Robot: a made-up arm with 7 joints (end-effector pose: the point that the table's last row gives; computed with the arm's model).
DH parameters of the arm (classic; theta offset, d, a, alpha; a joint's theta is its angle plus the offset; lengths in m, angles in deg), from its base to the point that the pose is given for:
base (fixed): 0 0 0.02 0
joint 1: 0 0.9 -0.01 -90
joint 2: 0 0 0 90
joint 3: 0 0.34 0.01 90
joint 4: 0 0 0.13 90
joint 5: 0 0.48 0.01 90
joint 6: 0 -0.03 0.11 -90
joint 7: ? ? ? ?
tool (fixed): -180 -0.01 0 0
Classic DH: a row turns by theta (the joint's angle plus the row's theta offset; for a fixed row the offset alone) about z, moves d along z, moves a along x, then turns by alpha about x.
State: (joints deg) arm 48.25 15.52 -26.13 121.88 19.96 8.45 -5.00
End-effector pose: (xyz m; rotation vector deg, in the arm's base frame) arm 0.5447 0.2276 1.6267 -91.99 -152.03 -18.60
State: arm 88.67 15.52 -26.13 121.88 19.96 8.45 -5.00
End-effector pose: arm 0.2719 0.5135 1.6267 -33.08 -170.68 -16.37
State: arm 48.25 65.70 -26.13 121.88 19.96 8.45 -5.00
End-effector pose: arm 0.7897 0.5020 0.9588 -85.18 -136.49 54.63
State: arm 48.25 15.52 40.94 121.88 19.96 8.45 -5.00
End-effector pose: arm 0.2369 0.5390 1.6191 2.14 -154.83 -17.13
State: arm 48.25 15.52 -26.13 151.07 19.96 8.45 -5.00
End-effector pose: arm 0.3014 0.1487 1.8137 74.49 138.27 50.25
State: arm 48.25 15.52 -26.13 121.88 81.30 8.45 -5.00
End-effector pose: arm 0.6002 0.1889 1.5213 -46.76 -109.27 -50.90
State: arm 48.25 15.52 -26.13 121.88 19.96 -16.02 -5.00
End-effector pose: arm 0.4925 0.1946 1.6425 88.54 135.87 47.75
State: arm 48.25 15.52 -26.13 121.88 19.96 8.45 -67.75
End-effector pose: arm 0.5377 0.2395 1.6319 70.49 104.58 -25.58
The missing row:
joint 7: 90 0.09 0.01 -90
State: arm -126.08 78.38 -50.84 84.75 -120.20 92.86 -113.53
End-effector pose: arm -0.7059 -0.1159 0.6645 95.88 -69.57 -6.92
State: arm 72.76 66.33 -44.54 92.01 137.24 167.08 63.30
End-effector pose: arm 0.4146 0.5406 0.7726 34.97 19.66 75.81
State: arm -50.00 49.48 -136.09 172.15 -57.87 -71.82 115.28
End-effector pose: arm 0.5041 -0.5058 1.2764 -130.11 -49.33 102.78
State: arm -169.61 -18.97 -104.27 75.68 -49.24 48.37 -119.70
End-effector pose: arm 0.1696 0.6722 1.1654 -51.95 22.47 -38.06
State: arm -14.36 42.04 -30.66 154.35 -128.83 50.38 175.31
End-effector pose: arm 0.7115 -0.2396 1.5200 102.75 47.75 70.29
